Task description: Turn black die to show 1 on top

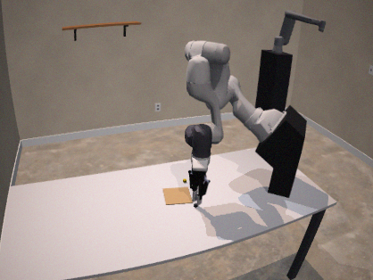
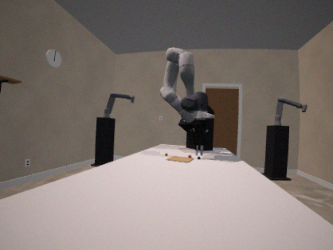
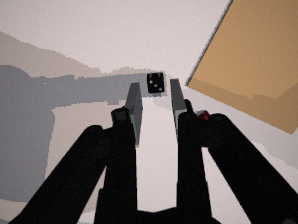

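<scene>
My gripper is now 10 mm short of the black die and 50 mm above it. Round my hand: yellow die: 50 mm behind, 220 mm to the right, 50 mm below; tan mat: 50 mm ahead, 120 mm to the right, 60 mm below; red die: 30 mm behind, 60 mm to the right, 50 mm below.
</scene>
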